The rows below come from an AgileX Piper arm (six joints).
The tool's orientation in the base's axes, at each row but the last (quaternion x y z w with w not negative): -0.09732 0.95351 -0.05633 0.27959; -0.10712 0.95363 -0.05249 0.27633; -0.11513 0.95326 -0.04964 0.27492; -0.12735 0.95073 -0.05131 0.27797; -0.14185 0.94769 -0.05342 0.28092; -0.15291 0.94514 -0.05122 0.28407; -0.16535 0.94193 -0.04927 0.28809; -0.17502 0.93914 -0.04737 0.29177
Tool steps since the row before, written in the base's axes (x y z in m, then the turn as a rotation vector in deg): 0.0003 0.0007 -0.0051 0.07 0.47 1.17; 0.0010 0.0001 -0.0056 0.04 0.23 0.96; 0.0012 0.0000 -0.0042 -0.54 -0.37 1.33; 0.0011 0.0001 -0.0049 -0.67 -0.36 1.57; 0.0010 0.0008 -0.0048 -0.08 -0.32 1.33; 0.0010 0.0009 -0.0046 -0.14 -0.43 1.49; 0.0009 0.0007 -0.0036 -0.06 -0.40 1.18; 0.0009 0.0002 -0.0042 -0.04 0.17 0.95
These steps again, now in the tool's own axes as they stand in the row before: 0.0023 0.0015 0.0044 -0.77 0.26 -0.97; 0.0020 0.0008 0.0052 -0.58 0.06 -0.80; 0.0012 0.0004 0.0042 -0.15 -0.46 -1.40; 0.0016 0.0007 0.0047 -0.17 -0.47 -1.67; 0.0014 0.0014 0.0045 -0.53 -0.53 -1.15; 0.0013 0.0014 0.0044 -0.53 -0.64 -1.31; 0.0010 0.0011 0.0035 -0.44 -0.58 -1.01; 0.0015 0.0007 0.0040 -0.53 -0.01 -0.80
